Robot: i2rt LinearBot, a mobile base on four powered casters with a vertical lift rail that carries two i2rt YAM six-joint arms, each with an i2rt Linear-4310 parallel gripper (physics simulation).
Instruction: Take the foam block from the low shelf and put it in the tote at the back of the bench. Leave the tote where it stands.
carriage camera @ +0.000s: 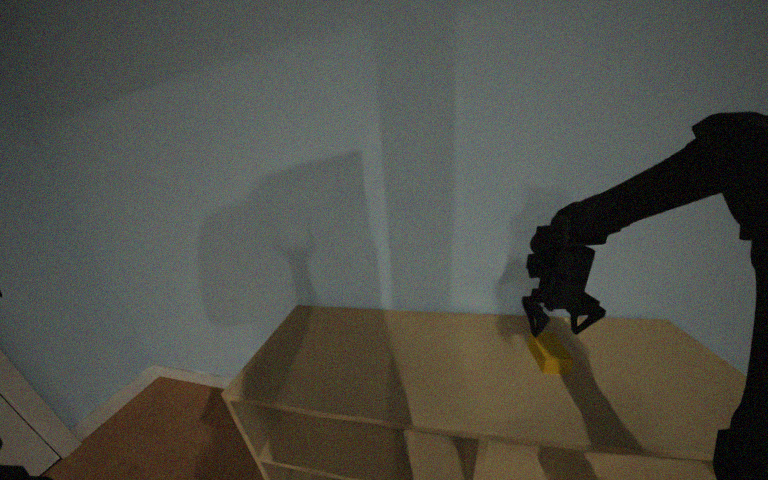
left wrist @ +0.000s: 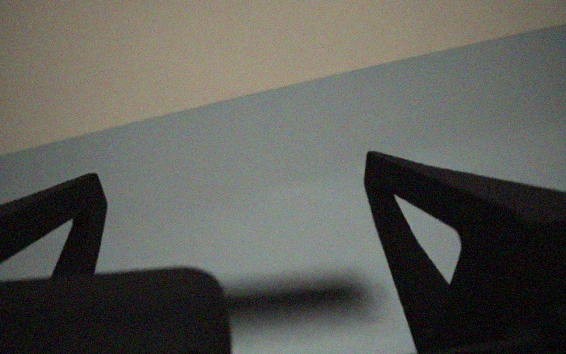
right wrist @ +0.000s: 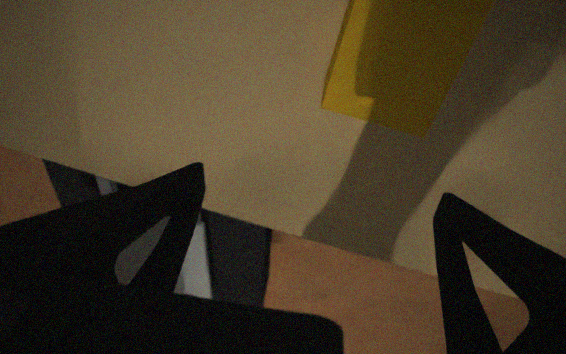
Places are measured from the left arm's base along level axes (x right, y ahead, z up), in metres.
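Where they show: left gripper, fingertip midpoint: [left wrist: 235, 177]; right gripper, fingertip midpoint: [carriage camera: 554, 334] [right wrist: 320, 191].
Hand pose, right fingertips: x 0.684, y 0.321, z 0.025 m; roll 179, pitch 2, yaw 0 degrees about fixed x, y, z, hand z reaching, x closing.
After its pixels a point has its place.
A yellow foam block [carriage camera: 549, 354] @[z -0.049, x 0.696, y 0.332 m] [right wrist: 410, 60] @[z -0.049, x 0.720, y 0.351 m] lies on the wooden top of the low shelf [carriage camera: 464, 373] @[z -0.094, x 0.496, y 0.338 m] [right wrist: 150, 100] @[z -0.094, x 0.554, y 0.288 m], right of its middle in the carriage view. In the right wrist view it is at the upper right, cut off by the frame's top edge and partly in shadow. My right gripper [carriage camera: 555, 333] @[z 0.025, x 0.684, y 0.321 m] [right wrist: 320, 191] @[z 0.025, x 0.684, y 0.321 m] is open and empty, fingers pointing down above the shelf top, near the block's far end in the carriage view. My left gripper [left wrist: 235, 177] @[z 0.438, x 0.006, y 0.034 m] is open and empty, with the blue wall beyond it. The tote and the bench do not show in these views.
A blue wall [carriage camera: 317, 113] @[z 0.552, x 0.160, y 0.666 m] [left wrist: 300, 125] @[z 1.427, x 0.228, y 0.652 m] stands behind the shelf. Brown floor [carriage camera: 147, 430] @[z -0.704, x -0.889, y 0.598 m] [right wrist: 360, 295] @[z -0.704, x 0.921, y -0.741 m] shows left of the shelf and past its edge. A dark and grey structure [right wrist: 237, 260] stands below that edge. A pale panel [carriage camera: 22, 435] @[z -0.491, x -1.202, y 0.449 m] is at the lower left.
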